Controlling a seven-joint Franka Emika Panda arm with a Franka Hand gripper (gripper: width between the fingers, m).
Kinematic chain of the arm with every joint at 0, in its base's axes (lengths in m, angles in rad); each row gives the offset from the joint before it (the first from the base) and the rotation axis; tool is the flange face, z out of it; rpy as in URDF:
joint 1: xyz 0 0 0.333 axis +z
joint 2: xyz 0 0 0 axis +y
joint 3: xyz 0 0 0.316 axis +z
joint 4: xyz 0.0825 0 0 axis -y
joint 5: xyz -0.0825 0 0.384 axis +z
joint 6: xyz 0 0 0 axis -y
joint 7: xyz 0.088 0 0 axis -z
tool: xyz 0 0 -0.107 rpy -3.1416 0 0
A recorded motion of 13 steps. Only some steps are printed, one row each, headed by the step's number.
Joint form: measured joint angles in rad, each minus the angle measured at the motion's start. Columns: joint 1, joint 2, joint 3, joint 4, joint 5, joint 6, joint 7.
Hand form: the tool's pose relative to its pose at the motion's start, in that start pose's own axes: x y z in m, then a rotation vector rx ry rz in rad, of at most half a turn. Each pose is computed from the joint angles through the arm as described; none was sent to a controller.
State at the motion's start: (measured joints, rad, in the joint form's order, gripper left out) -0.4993 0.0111 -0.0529 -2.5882 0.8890 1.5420 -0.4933
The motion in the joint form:
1: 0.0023 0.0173 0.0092 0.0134 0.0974 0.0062 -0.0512
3: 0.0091 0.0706 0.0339 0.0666 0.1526 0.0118 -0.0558
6: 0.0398 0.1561 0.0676 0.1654 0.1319 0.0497 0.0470
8: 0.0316 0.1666 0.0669 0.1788 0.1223 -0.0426 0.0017
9: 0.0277 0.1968 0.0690 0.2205 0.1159 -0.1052 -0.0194
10: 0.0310 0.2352 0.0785 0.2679 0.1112 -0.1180 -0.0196
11: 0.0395 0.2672 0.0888 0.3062 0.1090 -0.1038 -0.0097
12: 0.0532 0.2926 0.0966 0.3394 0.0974 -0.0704 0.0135
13: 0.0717 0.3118 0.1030 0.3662 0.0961 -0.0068 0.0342
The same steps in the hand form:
1: 0.0105 -0.0102 0.0012 0.0759 0.0429 -0.0535
3: 0.0307 -0.0221 0.0035 0.1037 0.0503 -0.0673
6: 0.0630 -0.0361 0.0105 0.0339 0.0255 0.0056
8: 0.0571 -0.0396 0.0131 0.0709 -0.0520 -0.0414
9: 0.0613 -0.0463 0.0112 0.0930 -0.1032 -0.0728
10: 0.0732 -0.0522 0.0113 0.0873 -0.1236 -0.0848
11: 0.0858 -0.0569 0.0136 0.0692 -0.1252 -0.0861
12: 0.0982 -0.0607 0.0162 0.0314 -0.1149 -0.0758
13: 0.1123 -0.0651 0.0187 -0.0106 -0.0743 -0.0705

